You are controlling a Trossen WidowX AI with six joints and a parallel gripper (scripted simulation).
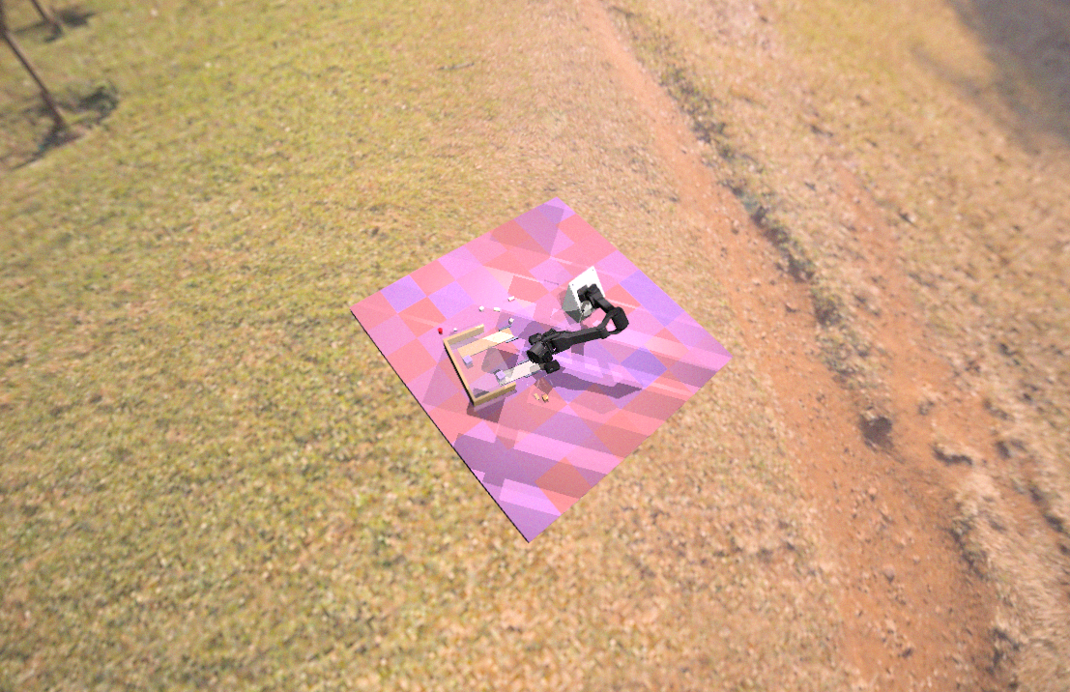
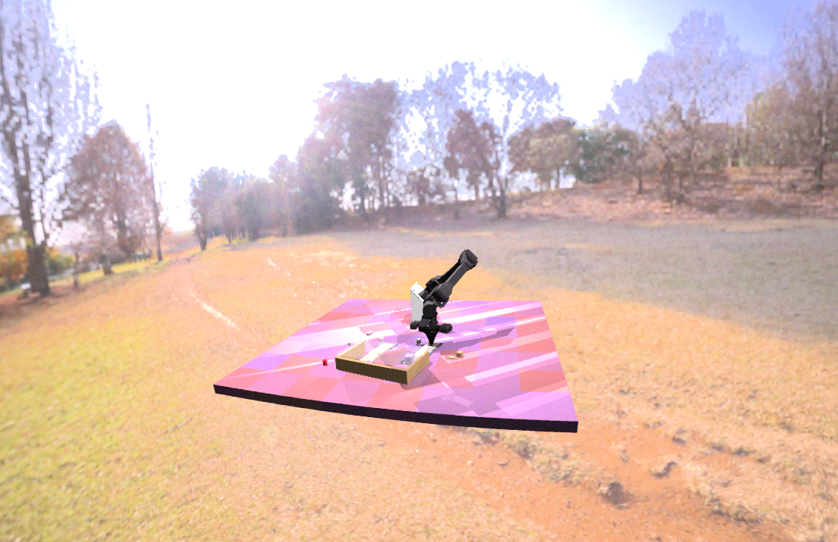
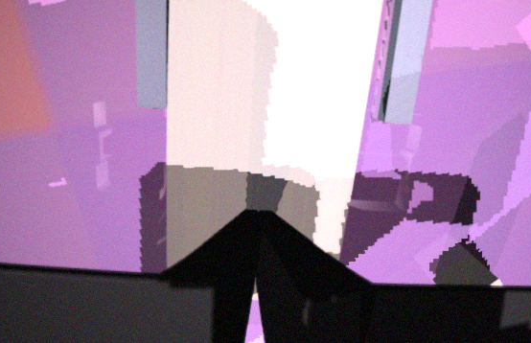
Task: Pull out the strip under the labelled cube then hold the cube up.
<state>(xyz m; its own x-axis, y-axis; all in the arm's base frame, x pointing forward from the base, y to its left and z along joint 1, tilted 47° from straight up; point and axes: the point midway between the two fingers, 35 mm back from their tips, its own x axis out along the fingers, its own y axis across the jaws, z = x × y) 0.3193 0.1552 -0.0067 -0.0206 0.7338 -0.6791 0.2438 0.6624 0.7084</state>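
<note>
Now: gripper tip 9 cm short of the pale strip and 2 cm to the left of it.
</note>
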